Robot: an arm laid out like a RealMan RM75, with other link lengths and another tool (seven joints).
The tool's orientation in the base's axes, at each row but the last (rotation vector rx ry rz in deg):
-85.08, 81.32, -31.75
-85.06, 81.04, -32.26
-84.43, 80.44, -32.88
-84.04, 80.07, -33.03
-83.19, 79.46, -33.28
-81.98, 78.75, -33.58
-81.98, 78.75, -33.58
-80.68, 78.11, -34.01
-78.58, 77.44, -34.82
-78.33, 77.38, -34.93
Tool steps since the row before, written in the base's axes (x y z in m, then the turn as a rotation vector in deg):
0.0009, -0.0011, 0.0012, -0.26, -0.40, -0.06
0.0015, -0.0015, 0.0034, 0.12, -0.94, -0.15
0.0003, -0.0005, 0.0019, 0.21, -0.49, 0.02
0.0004, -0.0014, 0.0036, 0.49, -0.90, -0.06
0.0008, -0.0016, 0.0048, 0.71, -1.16, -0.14
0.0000, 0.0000, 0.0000, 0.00, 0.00, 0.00
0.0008, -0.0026, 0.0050, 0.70, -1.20, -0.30
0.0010, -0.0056, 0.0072, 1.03, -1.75, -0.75
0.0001, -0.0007, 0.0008, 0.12, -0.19, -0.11
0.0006, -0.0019, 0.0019, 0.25, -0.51, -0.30
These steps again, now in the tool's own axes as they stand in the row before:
0.0009, -0.0016, -0.0001, 0.33, 0.12, -0.32
0.0008, -0.0039, -0.0006, 0.95, -0.07, -0.14
0.0000, -0.0019, -0.0007, 0.50, -0.19, 0.01
0.0004, -0.0035, -0.0015, 0.97, -0.31, 0.15
0.0003, -0.0048, -0.0017, 1.28, -0.38, 0.29
0.0000, 0.0000, 0.0000, 0.00, 0.00, 0.00
0.0011, -0.0052, -0.0020, 1.36, -0.24, 0.32
0.0032, -0.0079, -0.0034, 2.08, -0.08, 0.58
0.0004, -0.0009, -0.0004, 0.24, 0.01, 0.08
0.0013, -0.0023, -0.0006, 0.62, 0.07, 0.15

